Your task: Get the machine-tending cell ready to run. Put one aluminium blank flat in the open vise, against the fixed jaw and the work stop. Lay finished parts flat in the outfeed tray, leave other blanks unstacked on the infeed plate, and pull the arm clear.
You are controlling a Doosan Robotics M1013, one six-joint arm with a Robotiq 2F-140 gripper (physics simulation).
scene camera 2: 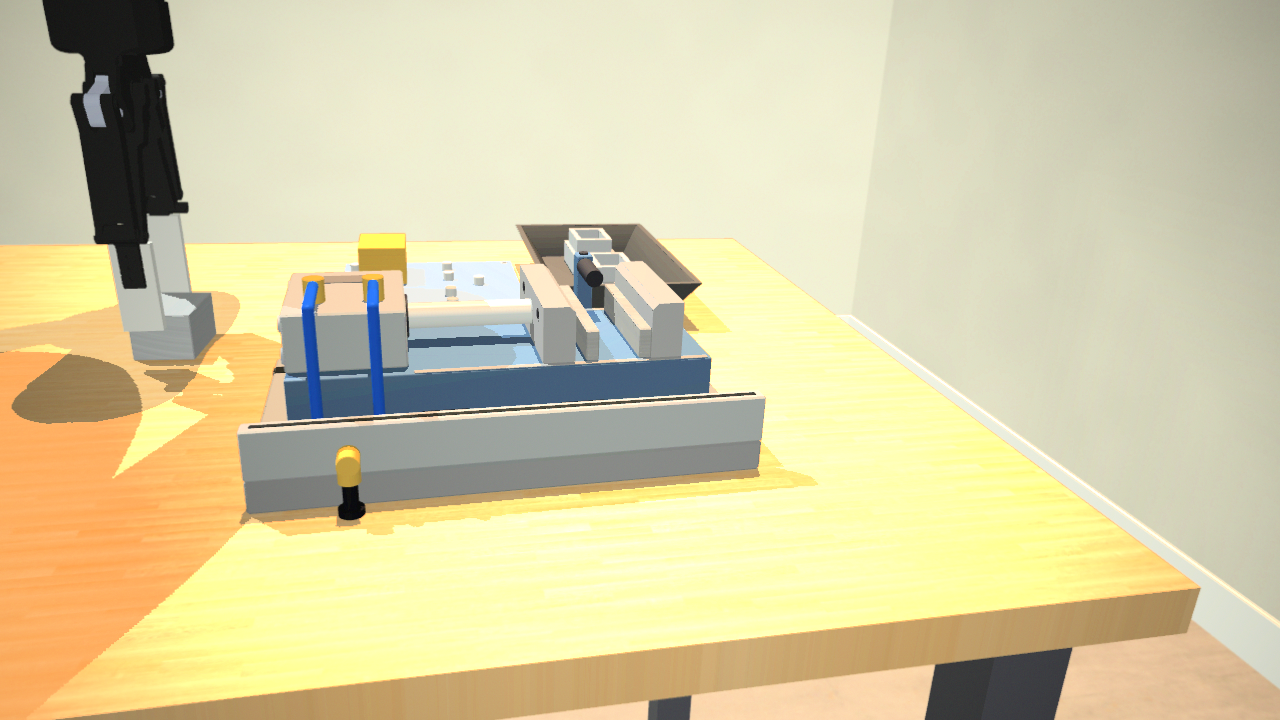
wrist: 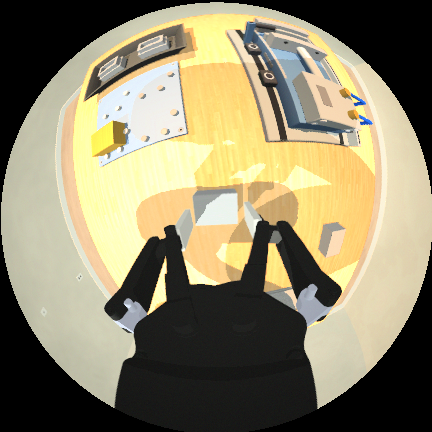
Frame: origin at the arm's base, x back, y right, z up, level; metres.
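Where they show: gripper, between the fingertips: (scene camera 2: 159,310) (wrist: 217,213).
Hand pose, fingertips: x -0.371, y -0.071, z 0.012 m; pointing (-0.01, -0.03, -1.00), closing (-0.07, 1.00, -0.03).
Things, the pixels of their top centre, and the offset from my fingertips. "pt": a spot on its surface instead.
- grey aluminium block, centre of its top: (scene camera 2: 170,303) (wrist: 215,209) dx -0.008, dy -0.003, dz +0.005 m
- vise, centre of its top: (scene camera 2: 500,283) dx -0.262, dy +0.156, dz +0.068 m
- blue post with a black rod, a spot on its surface: (scene camera 2: 588,270) pt dx -0.323, dy +0.109, dz +0.064 m
- dark tray, a spot on its surface: (scene camera 2: 673,265) pt dx -0.428, dy -0.111, dz +0.008 m
- pale plate with pegs, centre of its top: (scene camera 2: 432,287) (wrist: 130,108) dx -0.198, dy -0.141, dz -0.023 m
- yellow block, centre of its top: (scene camera 2: 382,240) (wrist: 100,138) dx -0.149, dy -0.181, dz +0.013 m
- grey block, centre of its top: (wrist: 335,243) dx +0.072, dy +0.232, dz +0.005 m
- long grey rail, centre of its top: (scene camera 2: 520,409) dx -0.272, dy +0.244, dz +0.019 m
A grey aluminium block (scene camera 2: 187,329) (wrist: 216,207) lies on the table between and slightly ahead of the fingertips. My gripper (scene camera 2: 161,308) (wrist: 217,213) is partly open and empty, low at the block, with a gap beside the block on each side in the wrist view. The vise (scene camera 2: 501,389) (wrist: 295,95) stands with its jaws apart; no blank shows between the moving jaw (scene camera 2: 554,333) and the end jaw (scene camera 2: 666,331). A blue post with a black rod (scene camera 2: 588,270) stands behind the jaws. Two hollow parts (wrist: 159,51) (wrist: 107,76) lie in the dark tray (scene camera 2: 673,265) (wrist: 131,60).
A pale plate with pegs (wrist: 155,110) lies beside the tray, with a yellow block (scene camera 2: 382,255) (wrist: 107,139) at its corner. Another grey block (wrist: 332,240) lies at the right in the wrist view. Blue hoses (scene camera 2: 374,358) rise at the vise's end, behind a long grey rail (scene camera 2: 501,438).
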